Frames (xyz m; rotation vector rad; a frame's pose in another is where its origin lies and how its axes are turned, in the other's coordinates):
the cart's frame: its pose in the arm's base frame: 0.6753 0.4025 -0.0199 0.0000 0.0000 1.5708
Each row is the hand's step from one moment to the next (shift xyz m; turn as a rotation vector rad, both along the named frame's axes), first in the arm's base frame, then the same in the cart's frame.
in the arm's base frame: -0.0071 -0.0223 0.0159 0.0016 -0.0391 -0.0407
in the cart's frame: -0.0223 0.0071 0.0159 -0.0391 -0.0016 -0.0407
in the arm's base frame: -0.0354 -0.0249 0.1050 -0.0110 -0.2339 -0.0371
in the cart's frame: -0.0249 0.0354 0.1050 -0.2339 0.0110 -0.0371
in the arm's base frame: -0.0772 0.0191 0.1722 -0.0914 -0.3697 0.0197
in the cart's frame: 0.0191 0.0772 0.1722 -0.3697 0.0914 0.0197
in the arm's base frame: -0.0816 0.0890 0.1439 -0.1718 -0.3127 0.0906
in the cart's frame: 0.0890 0.0816 0.1439 -0.3127 0.1718 0.0906
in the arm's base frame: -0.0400 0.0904 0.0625 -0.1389 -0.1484 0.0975
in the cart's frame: 0.0904 0.0400 0.0625 -0.1484 0.1389 0.0975
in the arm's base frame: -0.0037 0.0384 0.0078 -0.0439 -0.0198 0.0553
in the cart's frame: 0.0384 0.0037 0.0078 -0.0198 0.0439 0.0553
